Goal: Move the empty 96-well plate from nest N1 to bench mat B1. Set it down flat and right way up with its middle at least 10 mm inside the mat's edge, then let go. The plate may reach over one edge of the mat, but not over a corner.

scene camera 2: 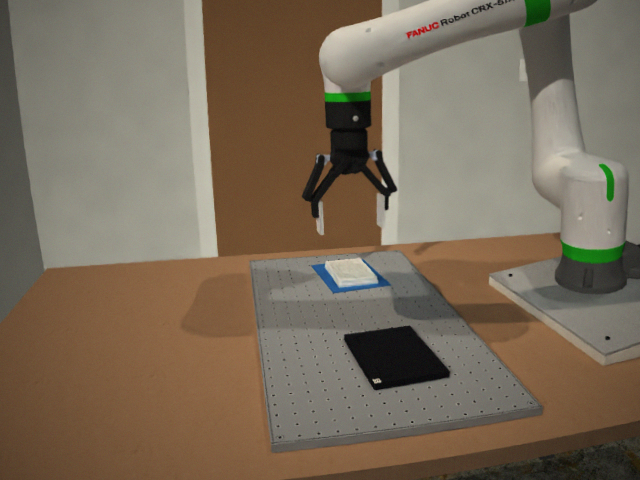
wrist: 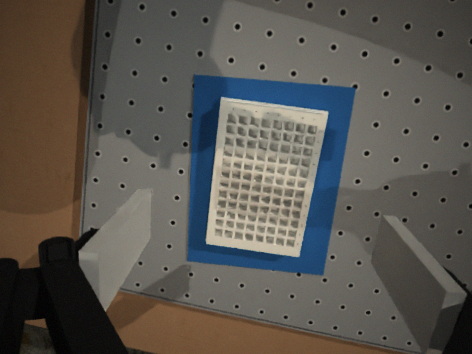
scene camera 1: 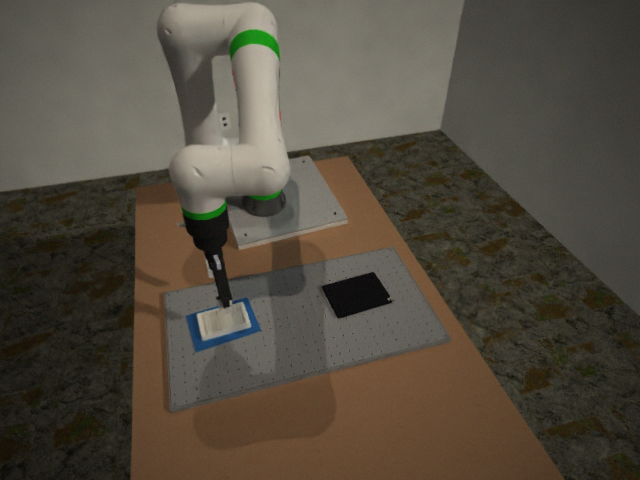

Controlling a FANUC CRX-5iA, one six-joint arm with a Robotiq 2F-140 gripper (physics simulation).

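Places are measured from the arm's base along level axes (x right, y ahead, z up), in millimetres.
Pixels of known places: gripper, between the fingertips: (scene camera 2: 351,229) (wrist: 262,226); arm's base, origin of its link: (scene camera 2: 590,278) (scene camera 1: 264,202).
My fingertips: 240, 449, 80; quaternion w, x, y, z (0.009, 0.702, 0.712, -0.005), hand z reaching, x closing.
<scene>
Ahead of a thing's pixels: the offset from my fingertips to its top centre, as dx, dy, dz. Level surfaces: height alone.
The white 96-well plate @(+6, +0, -92) (scene camera 1: 223,321) (scene camera 2: 351,272) (wrist: 265,177) lies flat with its wells facing up on the blue bench mat @(dz -106) (scene camera 1: 193,338) (scene camera 2: 330,284) (wrist: 205,100). In the wrist view blue mat shows on all four sides of it, and it is turned slightly against the mat. My gripper (scene camera 2: 351,227) is wide open and empty. It hangs above the plate and clear of it, with a finger out to each side in the wrist view. The black nest @(-362, +42, -94) (scene camera 1: 356,294) (scene camera 2: 396,356) has no plate on it.
The mat and the nest are on a grey perforated board @(dz -108) (scene camera 1: 299,351) (scene camera 2: 315,403) (wrist: 400,125), which lies on the brown table @(dz -121) (scene camera 1: 361,428) (scene camera 2: 129,361). The robot's base plate (scene camera 1: 320,206) (scene camera 2: 547,315) is behind the board in scene camera 1.
</scene>
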